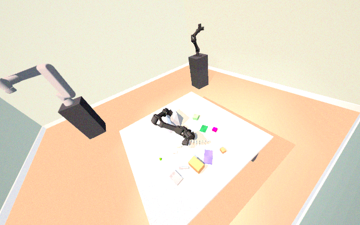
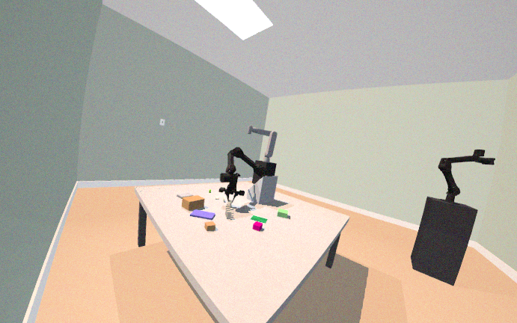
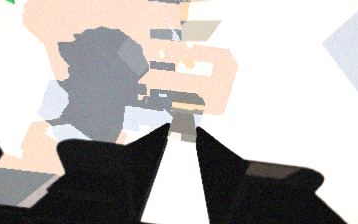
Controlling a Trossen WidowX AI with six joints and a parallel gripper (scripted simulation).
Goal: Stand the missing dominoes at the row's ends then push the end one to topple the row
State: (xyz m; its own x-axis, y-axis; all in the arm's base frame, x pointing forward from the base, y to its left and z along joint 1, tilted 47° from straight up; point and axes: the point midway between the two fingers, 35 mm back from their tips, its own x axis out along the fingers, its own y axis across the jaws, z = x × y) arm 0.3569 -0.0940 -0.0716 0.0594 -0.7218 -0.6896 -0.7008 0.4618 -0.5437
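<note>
The tiny green cube lies 1 cm behind my gripper tip, 33 cm to the right of it and 2 cm below it. Round my gripper tip: magenta cube 5 cm ahead, 34 cm to the left, 1 cm below; then green tile 5 cm behind, 26 cm to the left, 3 cm below; then purple slab 25 cm ahead, 7 cm to the left, 2 cm below.
</note>
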